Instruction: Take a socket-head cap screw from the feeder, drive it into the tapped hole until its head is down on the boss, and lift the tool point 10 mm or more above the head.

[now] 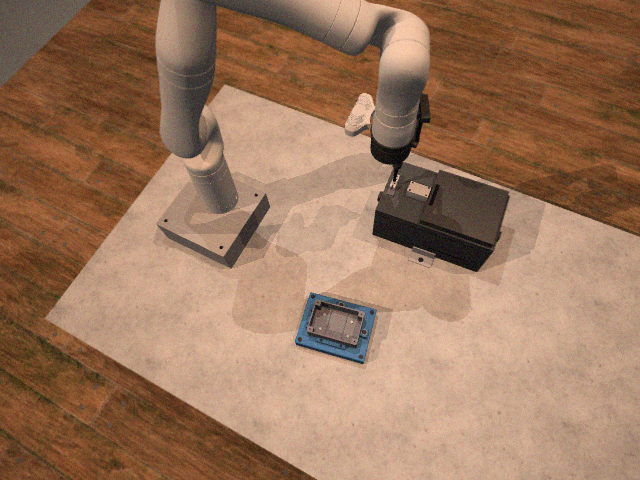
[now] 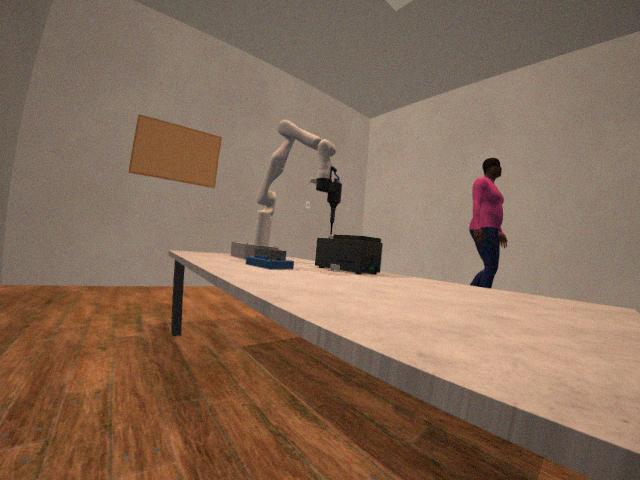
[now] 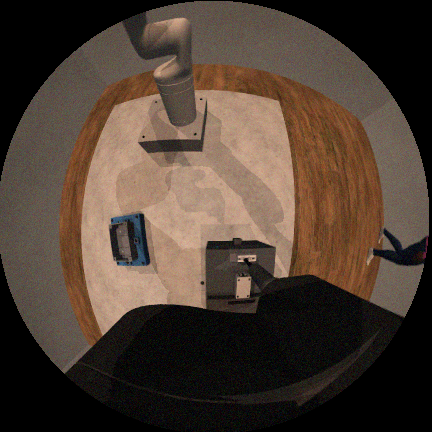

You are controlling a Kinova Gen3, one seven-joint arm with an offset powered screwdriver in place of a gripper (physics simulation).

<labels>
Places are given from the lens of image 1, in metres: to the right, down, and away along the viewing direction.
blue fixture plate (image 1: 352, 354): 0.08, 0.27, 1.00
black screw feeder (image 1: 400, 208): 0.19, -0.08, 1.03
</labels>
